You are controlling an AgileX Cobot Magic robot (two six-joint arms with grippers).
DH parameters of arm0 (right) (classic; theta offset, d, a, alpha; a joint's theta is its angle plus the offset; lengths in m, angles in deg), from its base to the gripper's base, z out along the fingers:
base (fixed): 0 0 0 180
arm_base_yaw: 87.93 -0.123 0 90
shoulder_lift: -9.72 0 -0.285 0
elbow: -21.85 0 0.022 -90
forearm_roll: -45.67 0.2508 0 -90
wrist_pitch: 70 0 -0.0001 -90
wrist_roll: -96.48 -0.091 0 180
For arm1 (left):
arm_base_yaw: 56.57 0.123 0 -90
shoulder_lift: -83.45 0 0.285 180
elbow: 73.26 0 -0.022 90
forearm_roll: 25.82 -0.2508 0 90
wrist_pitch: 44.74 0 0.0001 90
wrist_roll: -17.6 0.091 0 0
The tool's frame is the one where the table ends.
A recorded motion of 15 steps. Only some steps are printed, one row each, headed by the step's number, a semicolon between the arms.
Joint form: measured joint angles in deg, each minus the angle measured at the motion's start. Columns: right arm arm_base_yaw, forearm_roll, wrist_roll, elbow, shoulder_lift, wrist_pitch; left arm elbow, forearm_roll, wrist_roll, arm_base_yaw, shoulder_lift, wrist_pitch.
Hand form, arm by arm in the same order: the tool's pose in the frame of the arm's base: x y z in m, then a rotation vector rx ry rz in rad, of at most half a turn. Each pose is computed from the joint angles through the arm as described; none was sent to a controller.
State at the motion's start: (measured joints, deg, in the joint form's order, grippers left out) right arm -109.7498 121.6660 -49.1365 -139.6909 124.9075 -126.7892; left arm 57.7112 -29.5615 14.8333 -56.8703 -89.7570 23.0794
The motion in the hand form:
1: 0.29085 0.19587 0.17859 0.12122 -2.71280 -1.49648; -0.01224 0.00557 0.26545 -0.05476 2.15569 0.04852
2: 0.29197 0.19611 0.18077 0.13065 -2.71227 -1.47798; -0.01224 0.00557 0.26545 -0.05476 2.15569 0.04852
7: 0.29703 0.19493 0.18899 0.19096 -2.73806 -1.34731; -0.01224 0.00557 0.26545 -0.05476 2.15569 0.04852
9: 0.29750 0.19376 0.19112 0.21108 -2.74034 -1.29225; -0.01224 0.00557 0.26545 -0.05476 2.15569 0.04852
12: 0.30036 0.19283 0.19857 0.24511 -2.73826 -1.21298; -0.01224 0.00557 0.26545 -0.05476 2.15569 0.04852
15: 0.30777 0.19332 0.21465 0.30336 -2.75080 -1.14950; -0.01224 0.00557 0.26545 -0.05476 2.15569 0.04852
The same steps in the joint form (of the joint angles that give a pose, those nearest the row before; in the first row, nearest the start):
1: 0.00 -1.61 -1.10 -0.98 0.00 -0.42; 0.00 0.00 0.00 0.00 0.00 0.00
2: 0.00 -3.11 -2.55 -1.82 0.00 -0.89; 0.00 0.00 0.00 0.00 0.00 0.00
7: 0.00 -11.90 -9.39 -5.79 0.00 -2.68; 0.00 0.00 0.00 0.00 0.00 0.00
9: 0.00 -15.15 -11.83 -6.97 0.00 -3.84; 0.00 0.00 0.00 0.00 0.00 0.00
12: 0.00 -20.15 -16.03 -9.87 0.10 -6.62; 0.00 0.00 0.00 0.00 0.00 0.00
15: 0.00 -25.06 -19.99 -14.83 0.20 -10.21; 0.00 0.00 0.00 0.00 0.00 0.00

